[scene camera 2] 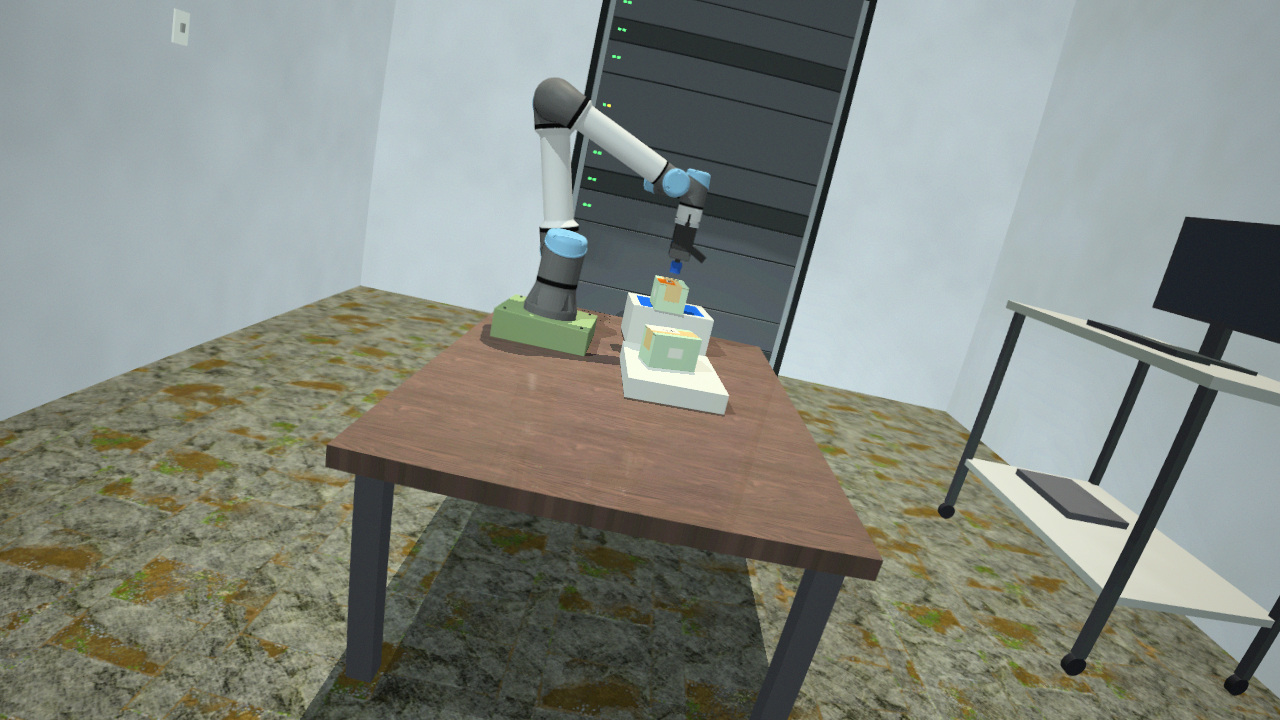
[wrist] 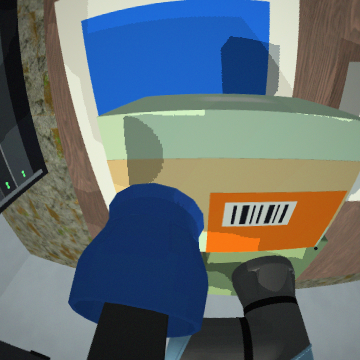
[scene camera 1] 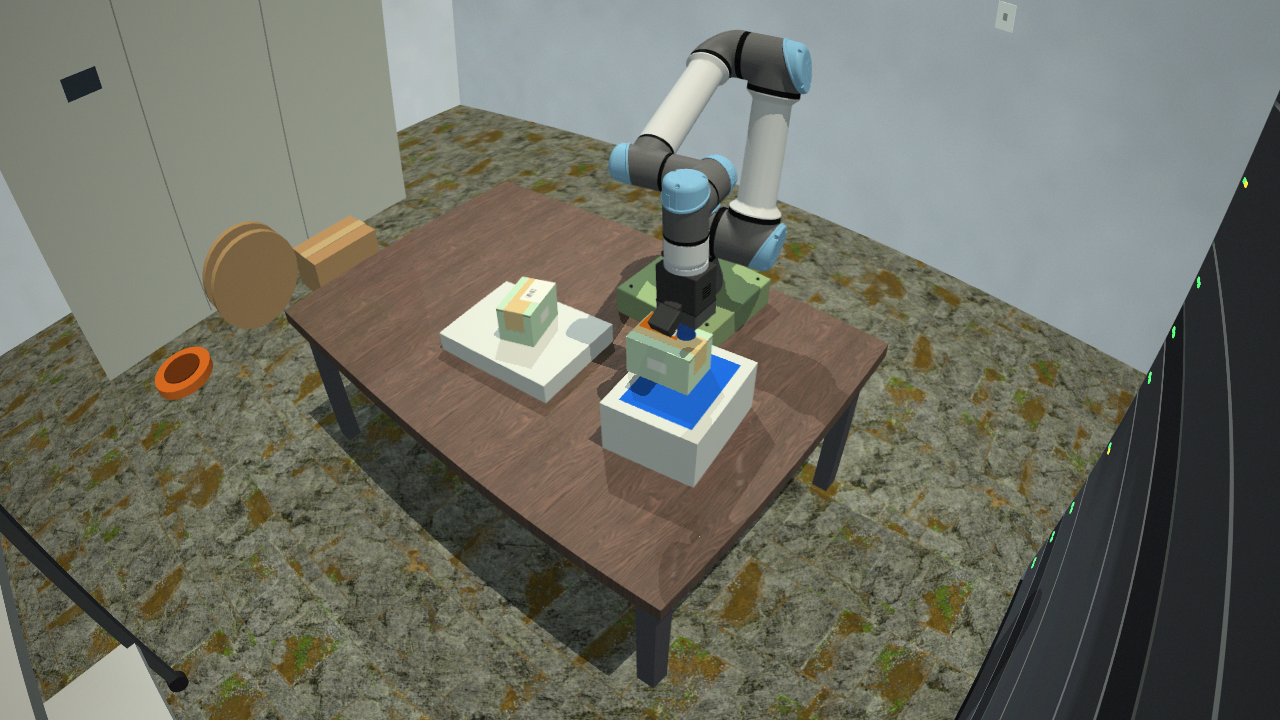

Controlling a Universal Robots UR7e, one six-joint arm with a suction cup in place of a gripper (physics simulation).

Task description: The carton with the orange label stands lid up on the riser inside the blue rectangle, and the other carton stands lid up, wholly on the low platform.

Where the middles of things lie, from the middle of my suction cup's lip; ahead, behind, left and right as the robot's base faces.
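My suction cup: 8 cm above the carton with orange label (scene camera 1: 679,365), 1 cm past it, 4 cm to the left of it. Counted from my suction cup: white riser with blue rectangle (scene camera 1: 679,436), 18 cm below, 1 cm ahead; low white platform (scene camera 1: 574,338), 22 cm below, 42 cm to the right.
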